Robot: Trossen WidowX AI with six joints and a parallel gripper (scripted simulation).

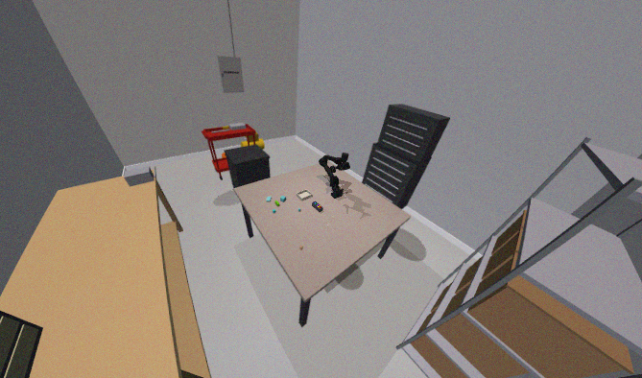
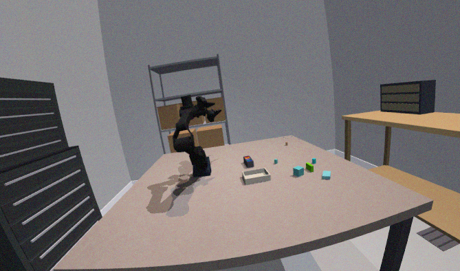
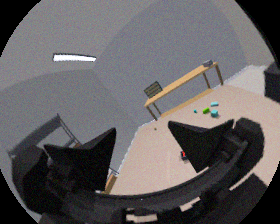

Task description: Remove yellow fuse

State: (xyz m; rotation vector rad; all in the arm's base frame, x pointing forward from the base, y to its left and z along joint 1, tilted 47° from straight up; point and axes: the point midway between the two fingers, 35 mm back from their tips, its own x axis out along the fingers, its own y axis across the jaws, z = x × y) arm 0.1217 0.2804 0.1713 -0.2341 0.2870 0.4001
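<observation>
Now: the yellow fuse 14 cm ahead of my gripper tip and 36 cm below it. From my gripper tip the other things lie so: tray 16 cm ahead, 24 cm to the right, 39 cm below.
</observation>
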